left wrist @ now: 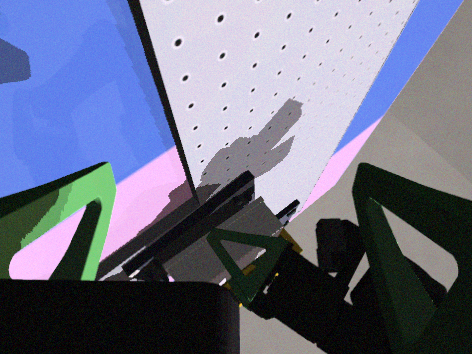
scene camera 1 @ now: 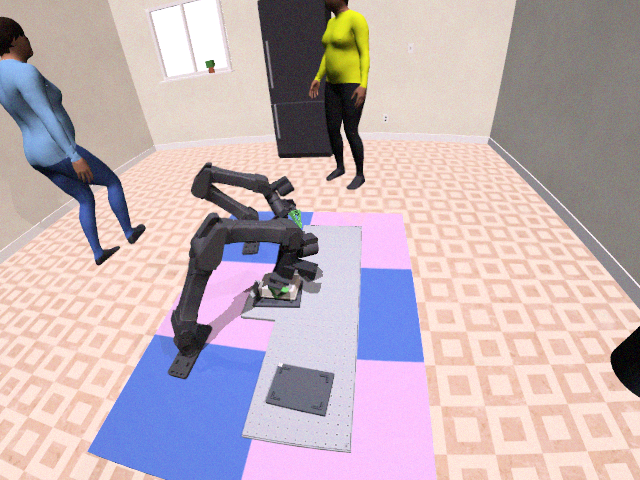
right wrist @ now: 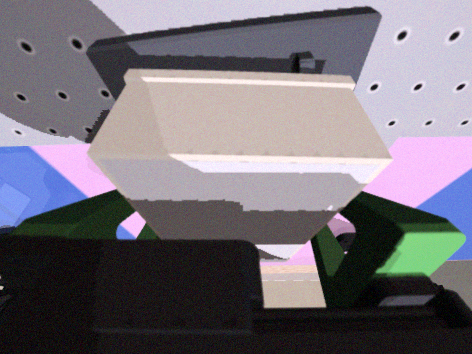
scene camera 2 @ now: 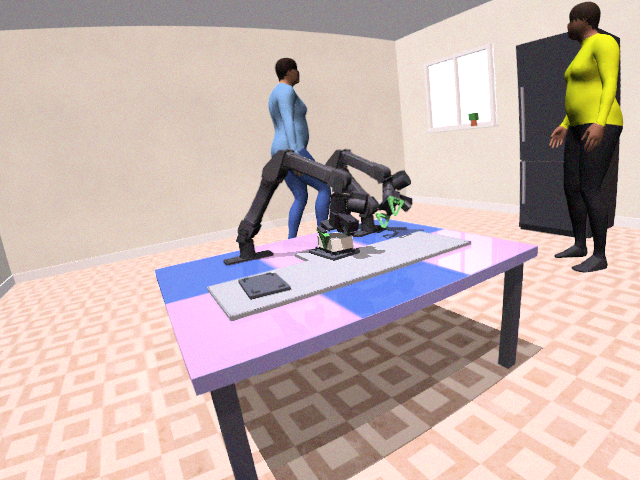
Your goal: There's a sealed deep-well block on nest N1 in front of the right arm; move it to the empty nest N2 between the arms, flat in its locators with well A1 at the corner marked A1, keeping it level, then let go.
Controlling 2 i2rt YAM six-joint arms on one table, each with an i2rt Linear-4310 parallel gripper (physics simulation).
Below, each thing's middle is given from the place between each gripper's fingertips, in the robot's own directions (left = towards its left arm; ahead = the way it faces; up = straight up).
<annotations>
The dark nest [right wrist: 304,44] lies 10 mm below my right hand. Also, from my right hand: pale deep-well block [right wrist: 270,158]: 20 mm above.
The pale deep-well block lies 20 mm ahead of my left hand, 270 mm to the right of it and 20 mm below it. Round my left hand: dark nest (10 mm ahead, 270 mm to the right, 60 mm below).
</annotations>
